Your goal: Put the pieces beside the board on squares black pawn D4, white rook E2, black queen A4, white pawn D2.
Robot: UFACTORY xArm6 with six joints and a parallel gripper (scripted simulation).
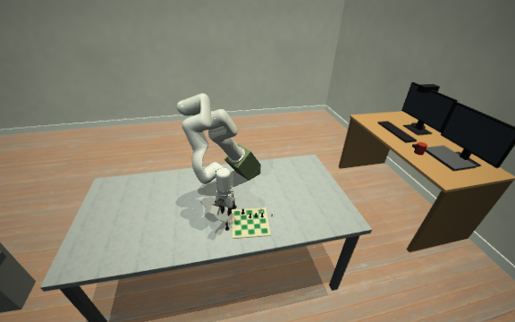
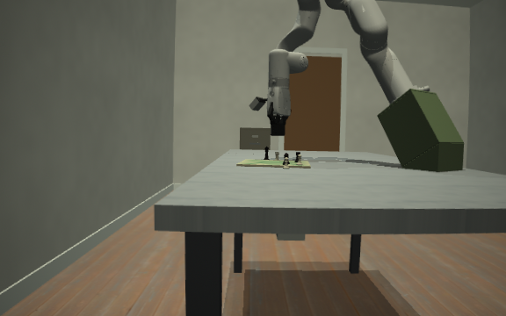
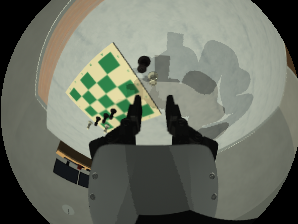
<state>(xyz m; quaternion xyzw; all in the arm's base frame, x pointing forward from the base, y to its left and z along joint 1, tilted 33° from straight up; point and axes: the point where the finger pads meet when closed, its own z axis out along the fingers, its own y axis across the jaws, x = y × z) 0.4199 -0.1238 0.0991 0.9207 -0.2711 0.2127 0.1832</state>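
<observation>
Right now my hand is 10 cm above the white rook. Also, from my hand: chessboard (3 cm ahead, 14 cm to the left, 11 cm below); then black queen (4 cm ahead, 1 cm to the right, 9 cm below).
</observation>
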